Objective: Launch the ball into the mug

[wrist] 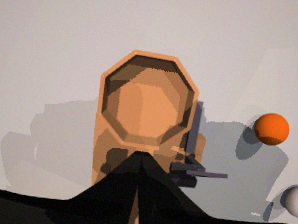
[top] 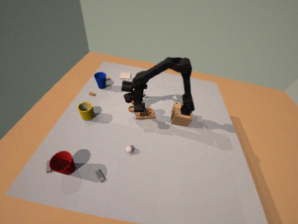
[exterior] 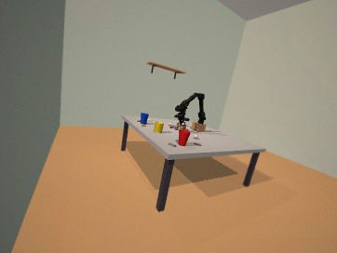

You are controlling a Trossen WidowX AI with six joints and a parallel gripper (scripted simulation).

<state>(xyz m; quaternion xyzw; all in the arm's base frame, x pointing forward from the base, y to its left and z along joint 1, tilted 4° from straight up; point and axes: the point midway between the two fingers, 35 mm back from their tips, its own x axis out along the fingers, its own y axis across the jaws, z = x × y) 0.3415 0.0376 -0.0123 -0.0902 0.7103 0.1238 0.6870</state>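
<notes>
My gripper tip is 2 cm past the wooden catapult, 2 cm to the left of it and 2 cm above it. Also, from my gripper tip: orange ball 5 cm ahead, 11 cm to the right, 5 cm below; yellow mug 33 cm ahead, 10 cm to the left, 4 cm below; brown block 40 cm ahead, 12 cm to the right, 6 cm below.
</notes>
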